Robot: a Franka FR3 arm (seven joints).
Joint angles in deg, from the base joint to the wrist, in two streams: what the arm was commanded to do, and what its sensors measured. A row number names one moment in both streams.
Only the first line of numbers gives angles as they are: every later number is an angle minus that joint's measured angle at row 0.
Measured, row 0: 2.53, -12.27, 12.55, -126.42, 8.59, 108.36, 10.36
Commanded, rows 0 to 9: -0.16, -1.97, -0.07, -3.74, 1.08, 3.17, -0.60; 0.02, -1.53, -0.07, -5.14, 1.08, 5.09, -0.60; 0.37, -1.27, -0.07, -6.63, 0.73, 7.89, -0.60; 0.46, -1.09, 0.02, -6.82, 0.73, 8.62, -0.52; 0.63, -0.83, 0.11, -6.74, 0.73, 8.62, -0.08; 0.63, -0.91, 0.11, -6.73, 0.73, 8.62, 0.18; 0.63, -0.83, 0.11, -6.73, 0.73, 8.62, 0.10; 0.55, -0.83, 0.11, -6.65, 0.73, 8.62, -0.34; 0.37, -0.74, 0.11, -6.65, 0.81, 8.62, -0.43; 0.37, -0.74, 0.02, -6.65, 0.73, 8.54, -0.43
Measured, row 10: 0.15, 0.10, 0.17, -5.47, 0.00, 7.13, -0.07
